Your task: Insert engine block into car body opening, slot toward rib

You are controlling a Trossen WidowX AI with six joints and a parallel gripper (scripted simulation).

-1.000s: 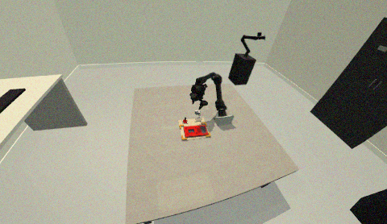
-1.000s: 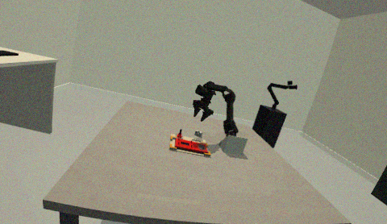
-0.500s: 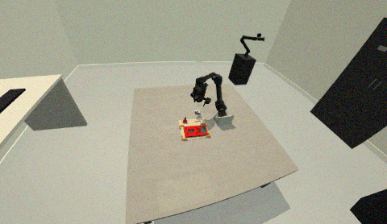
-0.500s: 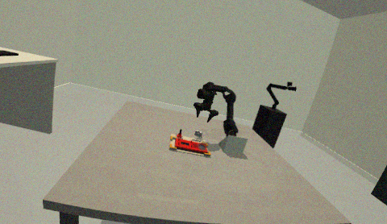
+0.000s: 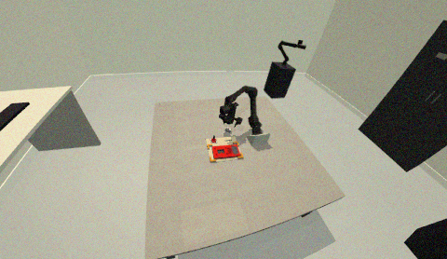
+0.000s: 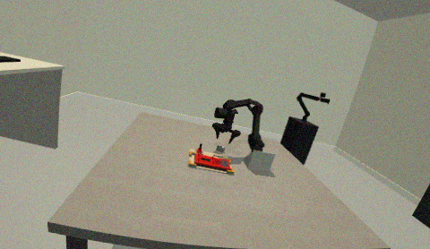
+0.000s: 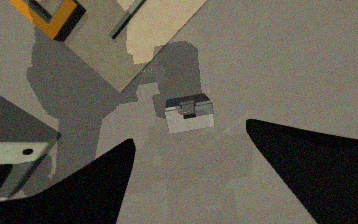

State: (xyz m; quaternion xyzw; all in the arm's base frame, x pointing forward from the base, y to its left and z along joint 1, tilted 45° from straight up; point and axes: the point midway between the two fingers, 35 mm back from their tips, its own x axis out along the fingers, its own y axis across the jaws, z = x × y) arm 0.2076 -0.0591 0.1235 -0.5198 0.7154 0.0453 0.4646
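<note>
Right now the engine block is 5 cm below my gripper tip.
</note>
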